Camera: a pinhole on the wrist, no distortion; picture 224 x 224 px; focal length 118.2 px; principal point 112.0 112.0 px. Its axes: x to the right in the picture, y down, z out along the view. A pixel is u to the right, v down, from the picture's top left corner.
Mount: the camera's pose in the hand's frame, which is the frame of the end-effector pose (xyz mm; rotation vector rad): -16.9 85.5 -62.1 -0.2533 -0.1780 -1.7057
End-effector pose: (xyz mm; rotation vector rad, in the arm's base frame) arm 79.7 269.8 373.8 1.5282 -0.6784 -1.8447
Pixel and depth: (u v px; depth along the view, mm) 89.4 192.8 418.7
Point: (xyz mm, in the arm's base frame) -228.5 -112.8 402.9
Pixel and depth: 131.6 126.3 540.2
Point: -380.6 124.7 515.8
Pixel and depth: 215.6 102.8 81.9
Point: 53.3 264.1 427.7
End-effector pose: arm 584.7 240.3 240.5 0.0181 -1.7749 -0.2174
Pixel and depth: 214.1 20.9 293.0
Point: 349.6 269.5 -72.1
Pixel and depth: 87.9 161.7 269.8
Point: 404.5 437.2 351.5
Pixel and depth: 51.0 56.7 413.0
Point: 387.5 716.9 104.5
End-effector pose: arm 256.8 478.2 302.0 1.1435 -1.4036 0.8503
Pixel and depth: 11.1 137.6 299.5
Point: -164.2 424.6 415.9
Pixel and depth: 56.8 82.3 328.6
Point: -124.3 378.2 244.7
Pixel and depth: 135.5 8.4 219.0
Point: 74.8 394.7 93.4
